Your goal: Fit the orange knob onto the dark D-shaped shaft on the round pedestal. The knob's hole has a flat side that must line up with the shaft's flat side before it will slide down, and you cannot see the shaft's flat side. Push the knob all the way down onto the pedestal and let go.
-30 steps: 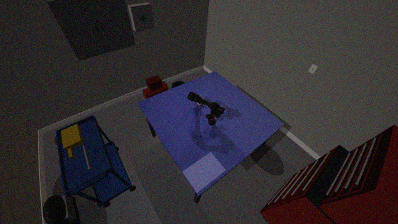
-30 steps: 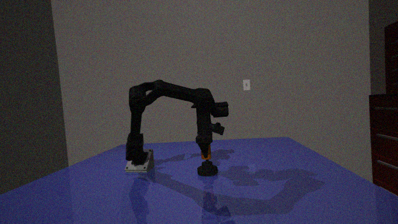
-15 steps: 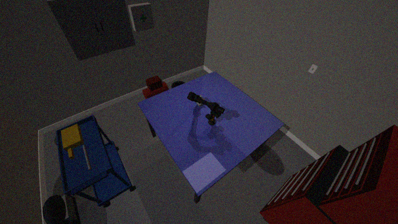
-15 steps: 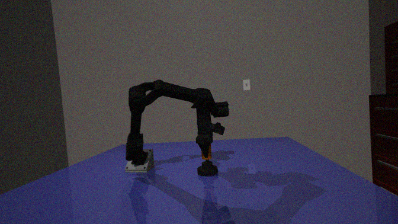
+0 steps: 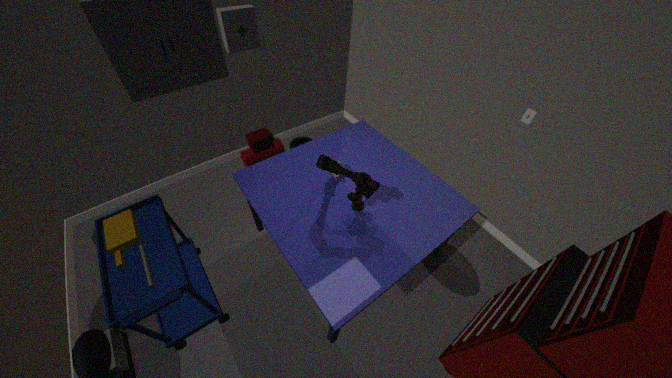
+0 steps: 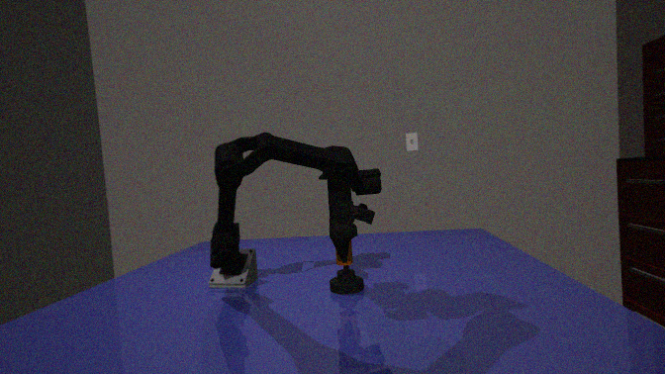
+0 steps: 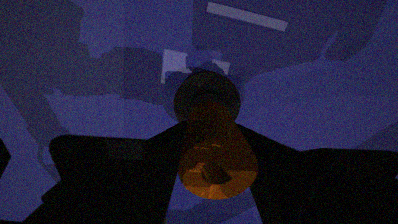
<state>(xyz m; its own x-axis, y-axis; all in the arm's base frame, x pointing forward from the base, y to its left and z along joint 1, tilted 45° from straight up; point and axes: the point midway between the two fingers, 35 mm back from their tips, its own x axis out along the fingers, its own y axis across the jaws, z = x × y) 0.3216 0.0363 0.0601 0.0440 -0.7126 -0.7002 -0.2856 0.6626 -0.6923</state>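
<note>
Right now my gripper tip is 2 cm below the orange knob. The rest, counted from my gripper tip: dark round pedestal: 4 cm below.
</note>
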